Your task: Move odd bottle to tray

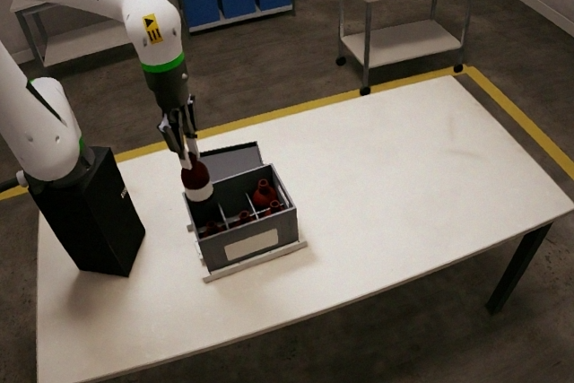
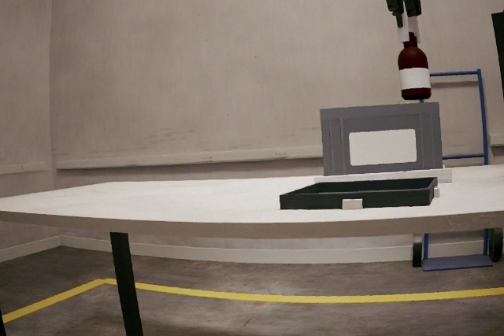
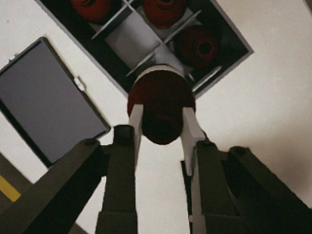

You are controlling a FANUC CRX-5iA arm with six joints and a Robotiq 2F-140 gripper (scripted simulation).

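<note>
The bottle is 90 mm below my hand. The rest, counted from my hand: crate (270 mm below, 80 mm ahead, 50 mm to the right); then dark tray (340 mm below, 230 mm to the left, 140 mm ahead).
</note>
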